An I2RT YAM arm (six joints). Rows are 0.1 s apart.
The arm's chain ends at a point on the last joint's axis. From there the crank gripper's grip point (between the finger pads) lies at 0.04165 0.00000 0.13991 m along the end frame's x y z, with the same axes.
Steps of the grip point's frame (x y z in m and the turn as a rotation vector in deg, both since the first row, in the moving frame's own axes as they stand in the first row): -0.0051, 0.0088, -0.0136, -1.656, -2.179, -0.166; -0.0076, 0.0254, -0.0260, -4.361, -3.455, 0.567; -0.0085, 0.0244, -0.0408, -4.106, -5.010, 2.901; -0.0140, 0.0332, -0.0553, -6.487, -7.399, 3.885; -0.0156, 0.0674, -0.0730, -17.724, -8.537, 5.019; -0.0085, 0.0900, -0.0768, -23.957, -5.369, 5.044
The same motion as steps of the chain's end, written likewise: 0.0002, 0.0048, -0.0150, -1.656, -2.179, -0.166; 0.0010, 0.0143, -0.0278, -4.361, -3.455, 0.567; 0.0042, 0.0125, -0.0435, -4.106, -5.010, 2.901; 0.0049, 0.0149, -0.0584, -6.487, -7.399, 3.885; 0.0073, 0.0214, -0.0704, -17.724, -8.537, 5.019; 0.0071, 0.0296, -0.0672, -23.957, -5.369, 5.044
